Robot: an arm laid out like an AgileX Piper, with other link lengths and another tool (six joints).
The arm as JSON. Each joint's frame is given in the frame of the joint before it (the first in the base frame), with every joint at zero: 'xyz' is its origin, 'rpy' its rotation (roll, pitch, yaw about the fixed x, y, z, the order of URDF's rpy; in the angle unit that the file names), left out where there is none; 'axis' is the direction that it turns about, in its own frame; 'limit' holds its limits. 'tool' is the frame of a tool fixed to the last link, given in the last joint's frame.
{
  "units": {
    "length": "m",
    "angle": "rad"
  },
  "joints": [
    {
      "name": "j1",
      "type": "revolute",
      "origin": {
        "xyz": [
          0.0,
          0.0,
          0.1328
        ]
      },
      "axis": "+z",
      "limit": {
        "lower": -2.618,
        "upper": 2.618
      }
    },
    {
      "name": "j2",
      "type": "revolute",
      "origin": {
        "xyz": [
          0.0,
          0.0,
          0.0
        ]
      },
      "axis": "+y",
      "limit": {
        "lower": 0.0,
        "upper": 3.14
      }
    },
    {
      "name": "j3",
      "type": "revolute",
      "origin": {
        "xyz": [
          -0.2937,
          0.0,
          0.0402
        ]
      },
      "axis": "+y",
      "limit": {
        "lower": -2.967,
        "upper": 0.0
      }
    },
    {
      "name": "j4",
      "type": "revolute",
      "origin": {
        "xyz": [
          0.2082,
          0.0,
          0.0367
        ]
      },
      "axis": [
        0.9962,
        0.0,
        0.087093
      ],
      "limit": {
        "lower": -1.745,
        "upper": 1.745
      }
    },
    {
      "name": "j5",
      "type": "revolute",
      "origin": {
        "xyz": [
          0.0,
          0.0,
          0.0
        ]
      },
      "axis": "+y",
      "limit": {
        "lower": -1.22,
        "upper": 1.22
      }
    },
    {
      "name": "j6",
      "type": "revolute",
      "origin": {
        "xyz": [
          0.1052,
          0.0,
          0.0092
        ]
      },
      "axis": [
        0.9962,
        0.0,
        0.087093
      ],
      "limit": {
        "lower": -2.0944,
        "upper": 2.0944
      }
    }
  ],
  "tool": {
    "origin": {
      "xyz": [
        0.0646,
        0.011,
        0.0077
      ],
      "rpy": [
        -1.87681,
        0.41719,
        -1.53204
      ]
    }
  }
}
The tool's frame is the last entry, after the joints.
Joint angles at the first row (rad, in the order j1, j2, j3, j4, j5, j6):
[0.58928 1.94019 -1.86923 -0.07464 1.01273 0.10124]
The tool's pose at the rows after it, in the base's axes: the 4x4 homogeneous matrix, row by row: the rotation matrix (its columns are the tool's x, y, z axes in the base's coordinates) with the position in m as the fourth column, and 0 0 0 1 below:
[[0.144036 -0.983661 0.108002 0.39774], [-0.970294 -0.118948 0.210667 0.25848], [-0.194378 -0.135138 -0.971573 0.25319], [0 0 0 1]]
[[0.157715 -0.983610 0.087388 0.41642], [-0.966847 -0.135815 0.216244 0.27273], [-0.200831 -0.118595 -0.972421 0.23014], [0 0 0 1]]
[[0.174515 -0.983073 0.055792 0.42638], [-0.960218 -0.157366 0.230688 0.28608], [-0.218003 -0.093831 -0.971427 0.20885], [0 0 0 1]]
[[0.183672 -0.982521 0.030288 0.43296], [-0.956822 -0.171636 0.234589 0.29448], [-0.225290 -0.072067 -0.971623 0.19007], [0 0 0 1]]
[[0.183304 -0.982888 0.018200 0.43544], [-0.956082 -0.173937 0.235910 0.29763], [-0.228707 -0.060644 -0.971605 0.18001], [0 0 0 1]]
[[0.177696 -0.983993 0.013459 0.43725], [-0.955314 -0.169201 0.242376 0.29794], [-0.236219 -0.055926 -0.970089 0.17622], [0 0 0 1]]
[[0.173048 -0.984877 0.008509 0.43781], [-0.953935 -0.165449 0.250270 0.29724], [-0.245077 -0.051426 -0.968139 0.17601], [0 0 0 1]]
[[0.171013 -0.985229 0.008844 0.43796], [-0.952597 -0.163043 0.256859 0.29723], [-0.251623 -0.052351 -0.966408 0.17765], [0 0 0 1]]
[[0.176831 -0.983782 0.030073 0.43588], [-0.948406 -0.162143 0.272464 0.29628], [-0.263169 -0.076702 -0.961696 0.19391], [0 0 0 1]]
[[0.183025 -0.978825 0.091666 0.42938], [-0.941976 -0.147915 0.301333 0.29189], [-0.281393 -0.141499 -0.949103 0.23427], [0 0 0 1]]
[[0.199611 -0.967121 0.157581 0.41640], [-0.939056 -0.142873 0.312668 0.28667], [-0.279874 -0.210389 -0.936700 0.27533], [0 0 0 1]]
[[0.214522 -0.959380 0.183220 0.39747], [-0.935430 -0.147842 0.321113 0.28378], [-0.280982 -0.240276 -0.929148 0.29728], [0 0 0 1]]
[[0.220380 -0.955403 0.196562 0.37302], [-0.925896 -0.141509 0.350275 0.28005], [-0.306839 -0.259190 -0.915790 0.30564], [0 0 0 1]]
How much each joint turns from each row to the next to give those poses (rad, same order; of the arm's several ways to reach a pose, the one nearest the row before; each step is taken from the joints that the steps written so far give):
[-0.01375 0.10462 -0.09684 0.00192 0.00001 -0.01714]
[-0.00416 0.10724 -0.09607 0.02642 -0.00005 -0.02572]
[0.00000 0.08272 -0.06764 0.04023 0.00003 -0.02783]
[-0.00001 0.06284 -0.04546 0.02420 -0.00001 -0.01793]
[-0.00001 0.02655 -0.01083 0.00921 -0.00638 -0.00342]
[-0.00372 0.00957 -0.00202 0.00891 -0.00616 0.00001]
[-0.00471 0.00072 0.00003 0.01125 -0.00002 -0.00230]
[-0.00175 -0.00219 -0.00125 0.00590 -0.00002 -0.00001]
[0.00001 -0.03141 -0.00003 0.00195 0.00415 0.00001]
[0.00403 -0.07936 -0.00010 -0.01647 0.01056 0.01830]
[0.01616 -0.08861 0.00711 -0.03888 0.01653 0.01962]
[0.02262 -0.08623 0.07039 -0.02096 -0.01312 0.01654]
[0.02419 -0.11395 0.17700 -0.00420 -0.09280 0.03227]

